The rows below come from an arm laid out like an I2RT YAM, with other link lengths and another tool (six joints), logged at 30 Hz.
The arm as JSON. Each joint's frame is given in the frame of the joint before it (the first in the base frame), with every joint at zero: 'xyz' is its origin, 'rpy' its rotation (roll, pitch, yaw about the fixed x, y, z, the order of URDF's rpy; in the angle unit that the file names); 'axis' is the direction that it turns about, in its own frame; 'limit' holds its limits. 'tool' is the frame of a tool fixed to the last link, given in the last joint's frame.
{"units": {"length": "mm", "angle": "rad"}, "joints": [
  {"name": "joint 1", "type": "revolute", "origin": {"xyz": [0.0, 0.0, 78.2], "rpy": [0.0, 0.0, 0.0]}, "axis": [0.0, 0.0, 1.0], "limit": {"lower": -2.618, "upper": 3.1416}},
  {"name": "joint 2", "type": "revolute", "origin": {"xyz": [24.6, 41.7, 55.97], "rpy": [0.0, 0.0, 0.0]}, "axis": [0.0, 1.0, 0.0], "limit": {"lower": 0.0, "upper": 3.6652}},
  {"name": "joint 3", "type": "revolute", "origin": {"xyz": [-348.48, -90.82, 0.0], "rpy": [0.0, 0.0, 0.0]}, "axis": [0.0, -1.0, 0.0], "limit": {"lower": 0.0, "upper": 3.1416}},
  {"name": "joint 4", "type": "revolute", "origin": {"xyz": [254.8, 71.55, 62.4], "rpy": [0.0, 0.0, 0.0]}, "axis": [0.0, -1.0, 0.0], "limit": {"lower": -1.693, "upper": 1.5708}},
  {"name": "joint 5", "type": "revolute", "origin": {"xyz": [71.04, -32.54, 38.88], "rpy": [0.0, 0.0, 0.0]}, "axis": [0.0, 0.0, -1.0], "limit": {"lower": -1.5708, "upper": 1.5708}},
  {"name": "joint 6", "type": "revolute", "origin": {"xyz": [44.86, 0.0, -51.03], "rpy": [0.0, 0.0, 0.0]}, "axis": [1.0, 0.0, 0.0], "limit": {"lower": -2.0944, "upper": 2.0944}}
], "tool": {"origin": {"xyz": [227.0, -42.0, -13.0], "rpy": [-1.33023, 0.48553, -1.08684]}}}
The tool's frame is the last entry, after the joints.
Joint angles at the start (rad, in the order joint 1, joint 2, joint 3, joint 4, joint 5, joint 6): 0.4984, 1.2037, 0.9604, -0.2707, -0.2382, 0.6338
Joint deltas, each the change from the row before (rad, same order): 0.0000, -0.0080, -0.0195, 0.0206, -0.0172, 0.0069; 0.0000, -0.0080, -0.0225, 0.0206, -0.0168, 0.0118; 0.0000, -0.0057, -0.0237, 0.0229, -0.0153, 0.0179; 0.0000, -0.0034, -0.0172, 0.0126, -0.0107, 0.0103; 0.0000, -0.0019, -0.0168, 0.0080, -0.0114, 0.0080; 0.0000, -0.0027, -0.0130, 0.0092, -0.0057, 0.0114; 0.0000, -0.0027, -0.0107, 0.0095, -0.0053, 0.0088; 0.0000, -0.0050, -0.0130, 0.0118, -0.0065, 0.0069; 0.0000, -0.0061, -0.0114, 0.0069, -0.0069, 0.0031; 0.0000, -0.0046, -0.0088, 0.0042, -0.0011, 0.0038; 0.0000, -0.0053, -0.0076, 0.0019, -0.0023, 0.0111
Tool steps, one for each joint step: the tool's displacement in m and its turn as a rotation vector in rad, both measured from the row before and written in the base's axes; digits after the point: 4 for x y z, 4 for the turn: -0.0036, 0.0036, -0.0013, 0.0160, 0.0003, 0.0118; -0.0044, 0.0032, -0.0030, 0.0173, 0.0060, 0.0092; -0.0041, 0.0032, -0.0041, 0.0197, 0.0108, 0.0053; -0.0035, 0.0017, -0.0043, 0.0101, 0.0102, 0.0047; -0.0043, 0.0015, -0.0059, 0.0062, 0.0140, 0.0064; -0.0026, 0.0008, -0.0034, 0.0086, 0.0099, -0.0002; -0.0019, 0.0009, -0.0020, 0.0081, 0.0058, 0.0006; -0.0023, 0.0010, -0.0016, 0.0085, 0.0028, 0.0026; -0.0029, 0.0006, -0.0016, 0.0054, 0.0023, 0.0047; -0.0017, -0.0005, -0.0018, 0.0026, 0.0029, -0.0007; -0.0024, -0.0002, -0.0015, 0.0071, 0.0085, -0.0030
